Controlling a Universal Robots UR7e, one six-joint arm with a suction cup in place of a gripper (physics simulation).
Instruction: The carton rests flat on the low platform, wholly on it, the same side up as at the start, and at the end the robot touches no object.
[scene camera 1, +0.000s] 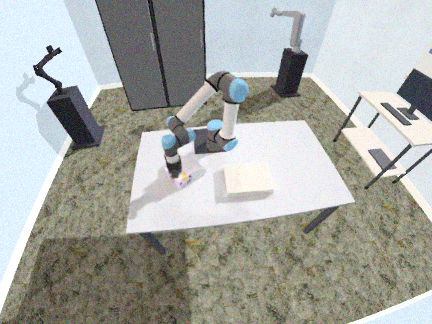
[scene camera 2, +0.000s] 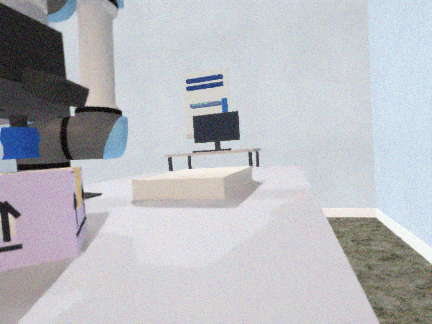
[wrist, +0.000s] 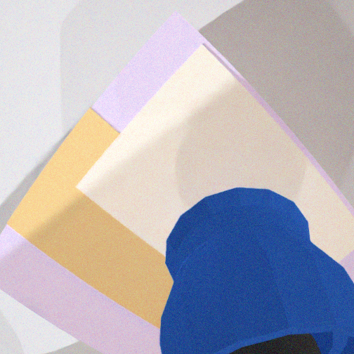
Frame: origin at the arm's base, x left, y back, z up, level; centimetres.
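Where they show: hand at its tool point: (scene camera 2: 22, 158); arm's base at its link origin: (scene camera 1: 215, 144).
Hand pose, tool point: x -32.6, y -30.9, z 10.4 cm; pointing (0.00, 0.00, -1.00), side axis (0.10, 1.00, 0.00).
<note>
Each offset is from my tool point to the top centre of the thing. Level surfaces: height alone.
The lilac carton {dx +0.6, dy +3.7, dz -1.6 cm} (scene camera 1: 184, 177) (scene camera 2: 45, 215) (wrist: 120, 240) stands upright on the table, left of the platform in scene camera 1. An orange band and a cream label are on its top; dark arrow marks show on its side in scene camera 2. My gripper (scene camera 1: 175, 175) (scene camera 2: 20, 143) (wrist: 237, 235), a blue suction cup, is over the carton's top with its suction off. In scene camera 2 a small gap shows between the cup and the top. The cup hides part of the top in the wrist view. The low cream platform {dx +47.6, dy -7.7, dz -6.5 cm} (scene camera 1: 248, 177) (scene camera 2: 180, 190) bears no carton.
The white table {dz -11.3 cm} (scene camera 1: 305, 160) (scene camera 2: 200, 280) carries my arm's base, behind the carton and platform. Farther off stand a dark cabinet (scene camera 1: 182, 50), two pedestals (scene camera 1: 77, 117) (scene camera 1: 291, 70) with arms, and a desk (scene camera 1: 390, 110) with a monitor (scene camera 1: 420, 92) (scene camera 2: 216, 127).
</note>
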